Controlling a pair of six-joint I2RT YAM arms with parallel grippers.
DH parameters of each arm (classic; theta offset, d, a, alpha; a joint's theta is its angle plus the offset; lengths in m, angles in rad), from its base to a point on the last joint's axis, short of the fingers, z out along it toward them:
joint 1: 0 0.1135 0.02 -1.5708
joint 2: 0 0 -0.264 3.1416
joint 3: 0.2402 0 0.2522 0
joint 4: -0.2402 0 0.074 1.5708
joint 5: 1.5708 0 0 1.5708
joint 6: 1.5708 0.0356 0 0
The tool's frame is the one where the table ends.
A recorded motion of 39 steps. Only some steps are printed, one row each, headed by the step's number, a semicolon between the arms.
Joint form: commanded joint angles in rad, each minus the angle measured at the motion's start. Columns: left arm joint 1, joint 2, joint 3, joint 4, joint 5, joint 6; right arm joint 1, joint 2, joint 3, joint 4, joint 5, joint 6.
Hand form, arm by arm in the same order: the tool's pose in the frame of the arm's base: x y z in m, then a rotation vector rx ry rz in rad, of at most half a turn. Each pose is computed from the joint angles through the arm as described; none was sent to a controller.
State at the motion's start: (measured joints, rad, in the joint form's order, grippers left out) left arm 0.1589 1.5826 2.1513 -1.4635 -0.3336 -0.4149; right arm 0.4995 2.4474 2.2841 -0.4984 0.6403 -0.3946
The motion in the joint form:
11: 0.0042 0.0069 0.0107 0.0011 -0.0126 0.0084; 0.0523 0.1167 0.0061 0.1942 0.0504 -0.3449
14: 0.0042 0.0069 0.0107 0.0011 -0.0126 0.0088; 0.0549 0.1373 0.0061 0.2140 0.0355 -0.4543
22: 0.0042 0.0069 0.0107 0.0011 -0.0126 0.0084; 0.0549 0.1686 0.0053 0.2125 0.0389 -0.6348
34: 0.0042 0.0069 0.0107 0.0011 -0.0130 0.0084; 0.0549 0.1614 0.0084 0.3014 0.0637 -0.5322
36: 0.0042 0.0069 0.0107 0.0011 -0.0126 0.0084; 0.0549 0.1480 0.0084 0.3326 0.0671 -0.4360
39: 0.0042 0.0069 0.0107 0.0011 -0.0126 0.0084; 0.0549 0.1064 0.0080 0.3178 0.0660 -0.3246
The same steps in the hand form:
11: 0.2605 0.0551 0.4771 -0.8202 2.2705 0.3146; 0.5043 0.2838 0.1937 -0.9259 1.9011 -0.8488
14: 0.2605 0.0551 0.4771 -0.8198 2.2707 0.3147; 0.5058 0.2870 0.1837 -1.0495 1.8597 -0.8957
22: 0.2605 0.0551 0.4771 -0.8202 2.2705 0.3146; 0.5073 0.2878 0.1657 -1.2612 1.8031 -1.0077
34: 0.2605 0.0551 0.4771 -0.8203 2.2704 0.3150; 0.5112 0.2894 0.1788 -1.0537 1.8016 -0.9573
36: 0.2605 0.0551 0.4771 -0.8202 2.2705 0.3146; 0.5116 0.2896 0.1892 -0.9183 1.8106 -0.8916
39: 0.2605 0.0551 0.4771 -0.8202 2.2705 0.3146; 0.5080 0.2874 0.2112 -0.7888 1.8267 -0.8128

